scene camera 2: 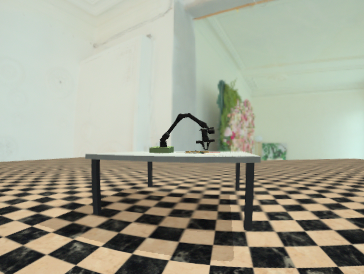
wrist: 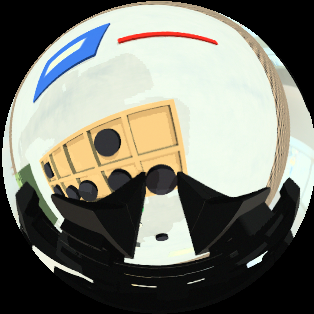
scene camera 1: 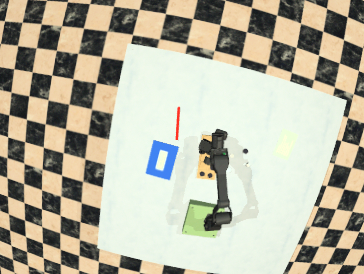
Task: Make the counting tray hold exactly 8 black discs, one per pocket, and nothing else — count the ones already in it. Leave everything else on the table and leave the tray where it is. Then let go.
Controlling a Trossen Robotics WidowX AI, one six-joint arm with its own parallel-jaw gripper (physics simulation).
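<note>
The tan counting tray (scene camera 1: pixel 201 165) (scene camera 2: pixel 195 151) (wrist: pixel 178 130) has two rows of pockets. In the wrist view, black discs lie in several pockets, including one disc (wrist: pixel 107 142) in the far row and one (wrist: pixel 120 178) in the near row. The far row's right end pocket and two of its pockets farther left are empty. My gripper (scene camera 2: pixel 206 148) (wrist: pixel 160 175) is shut on a black disc (wrist: pixel 161 181), held at the fingertips over the near row's right end pocket. Its height above the pocket is unclear. A loose black disc (scene camera 1: pixel 245 151) (wrist: pixel 161 236) lies beyond the tray's near side.
A blue frame (scene camera 1: pixel 152 160) (wrist: pixel 97 42) and a red bar (scene camera 1: pixel 178 123) (wrist: pixel 167 34) lie on the table's far side in the wrist view. A pale yellow sheet (scene camera 1: pixel 286 143), a small pale disc (scene camera 1: pixel 246 164) and the green base (scene camera 1: pixel 196 215) (scene camera 2: pixel 161 149) are on the table.
</note>
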